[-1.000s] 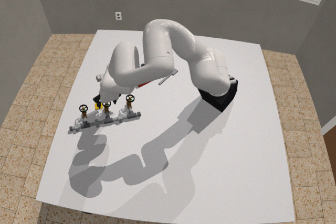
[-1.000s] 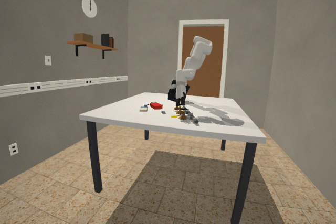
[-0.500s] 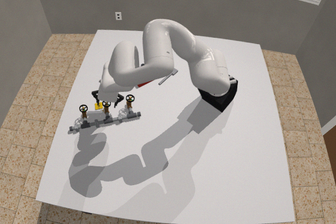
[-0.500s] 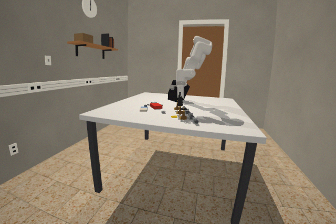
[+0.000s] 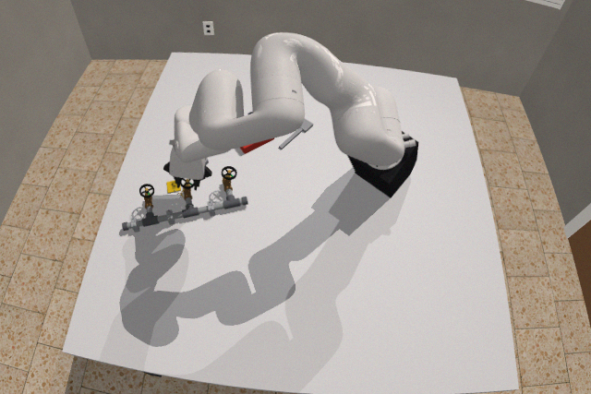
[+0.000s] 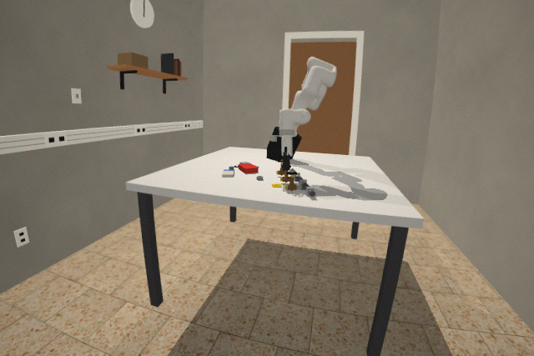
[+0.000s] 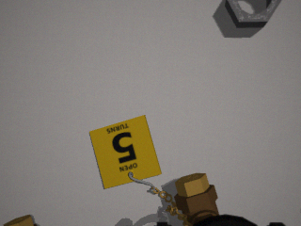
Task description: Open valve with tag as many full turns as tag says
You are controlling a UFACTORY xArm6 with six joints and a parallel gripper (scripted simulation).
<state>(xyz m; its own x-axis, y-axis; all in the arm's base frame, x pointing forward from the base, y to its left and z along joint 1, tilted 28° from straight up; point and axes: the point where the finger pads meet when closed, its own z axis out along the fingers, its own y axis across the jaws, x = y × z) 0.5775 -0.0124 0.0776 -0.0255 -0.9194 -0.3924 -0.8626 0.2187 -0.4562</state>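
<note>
My hand is 80 mm above the yellow tag, 60 mm short of it and 30 mm to the left of it. The rest, counted from my hand: red box 230 mm to the right, 200 mm behind, 70 mm below; then grey nut 140 mm to the right, 80 mm below, 30 mm behind; then blue block 320 mm to the right, 80 mm below, 80 mm behind.
</note>
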